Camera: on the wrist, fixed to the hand. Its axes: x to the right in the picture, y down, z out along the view.
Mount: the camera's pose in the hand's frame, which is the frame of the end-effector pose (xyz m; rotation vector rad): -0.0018 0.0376 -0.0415 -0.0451 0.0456 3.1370
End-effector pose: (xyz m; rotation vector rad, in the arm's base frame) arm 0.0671 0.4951 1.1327 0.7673 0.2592 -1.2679
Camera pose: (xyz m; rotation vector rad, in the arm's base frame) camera 0.1108 0.5267 1.1175 0.2717 -0.7695 1.7192
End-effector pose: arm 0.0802 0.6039 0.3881 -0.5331 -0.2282 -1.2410
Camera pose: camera 0.1100 0.5929 0.3420 -0.2548 0.6224 1.8010
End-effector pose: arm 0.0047 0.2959 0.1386 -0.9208 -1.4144 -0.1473
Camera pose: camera 0.0589 0.2942 0.1246 -1.9105 1.2535 1.9471
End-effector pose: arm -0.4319 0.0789 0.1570 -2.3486 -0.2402 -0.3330
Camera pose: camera -0.4305 0.0230 0.1607 -0.2890 2.6966 1.0373
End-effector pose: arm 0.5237 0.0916 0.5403 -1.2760 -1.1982 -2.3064
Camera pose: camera 0.5211 0.0361 0.5476 -0.8648 0.9679 0.2345
